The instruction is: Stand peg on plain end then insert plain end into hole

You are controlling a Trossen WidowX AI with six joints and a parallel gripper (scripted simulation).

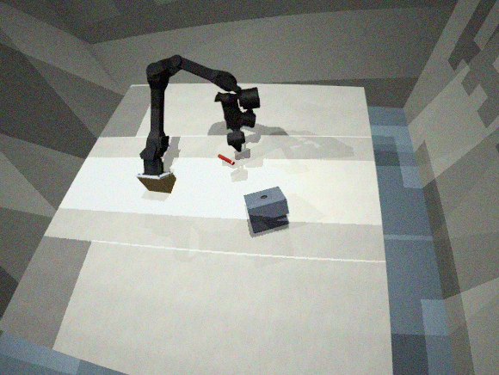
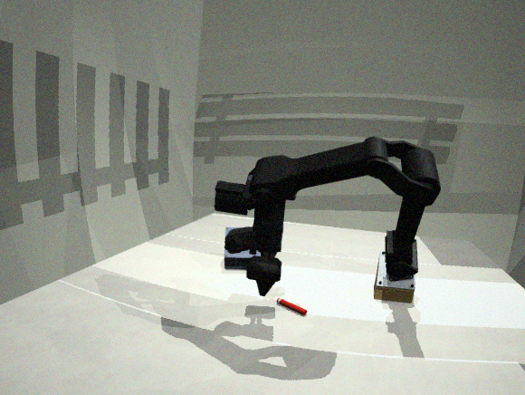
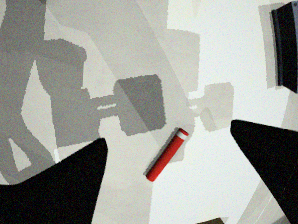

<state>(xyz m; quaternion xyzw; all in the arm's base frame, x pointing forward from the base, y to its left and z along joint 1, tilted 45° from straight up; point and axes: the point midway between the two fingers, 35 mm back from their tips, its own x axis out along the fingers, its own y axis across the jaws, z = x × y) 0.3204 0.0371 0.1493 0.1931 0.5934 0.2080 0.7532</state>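
Now: the red peg 70 mm below my gripper tip, 50 mm behind it and 30 mm to the right of it. The rest, counted from my gripper tip: sloped panel (260 mm to the right, 100 mm ahead, 20 mm below).
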